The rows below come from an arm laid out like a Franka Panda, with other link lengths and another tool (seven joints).
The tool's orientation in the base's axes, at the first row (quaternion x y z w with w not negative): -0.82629, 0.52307, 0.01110, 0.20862
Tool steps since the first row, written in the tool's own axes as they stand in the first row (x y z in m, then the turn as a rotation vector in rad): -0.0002, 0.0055, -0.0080, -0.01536, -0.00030, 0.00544; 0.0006, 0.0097, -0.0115, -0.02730, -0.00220, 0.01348; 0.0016, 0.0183, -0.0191, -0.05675, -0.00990, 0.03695; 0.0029, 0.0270, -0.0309, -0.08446, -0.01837, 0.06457; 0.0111, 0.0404, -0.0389, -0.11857, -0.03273, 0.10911; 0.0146, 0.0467, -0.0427, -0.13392, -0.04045, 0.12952; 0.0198, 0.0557, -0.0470, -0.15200, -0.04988, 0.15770; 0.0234, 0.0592, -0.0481, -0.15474, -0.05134, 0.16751; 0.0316, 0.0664, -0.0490, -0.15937, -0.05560, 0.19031; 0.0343, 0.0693, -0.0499, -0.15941, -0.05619, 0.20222; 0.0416, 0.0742, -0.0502, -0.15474, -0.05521, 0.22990; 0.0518, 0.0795, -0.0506, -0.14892, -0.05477, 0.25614; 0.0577, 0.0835, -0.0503, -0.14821, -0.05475, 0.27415
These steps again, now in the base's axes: -0.0065, -0.0047, 0.0055, -0.00560, 0.01525, -0.00123; -0.0105, -0.0082, 0.0071, -0.00775, 0.02908, -0.00511; -0.0190, -0.0149, 0.0110, -0.00969, 0.06558, -0.01700; -0.0283, -0.0234, 0.0185, -0.00935, 0.10235, -0.03283; -0.0379, -0.0382, 0.0194, -0.00340, 0.15280, -0.06063; -0.0425, -0.0449, 0.0200, 0.00044, 0.17609, -0.07305; -0.0488, -0.0541, 0.0197, 0.00608, 0.20513, -0.09136; -0.0505, -0.0589, 0.0186, 0.00807, 0.21152, -0.09917; -0.0532, -0.0689, 0.0151, 0.01424, 0.22518, -0.11747; -0.0547, -0.0726, 0.0143, 0.01711, 0.22967, -0.12813; -0.0557, -0.0808, 0.0113, 0.02391, 0.23517, -0.15483; -0.0558, -0.0916, 0.0074, 0.03141, 0.23935, -0.18030; -0.0565, -0.0981, 0.0044, 0.03531, 0.24515, -0.19691
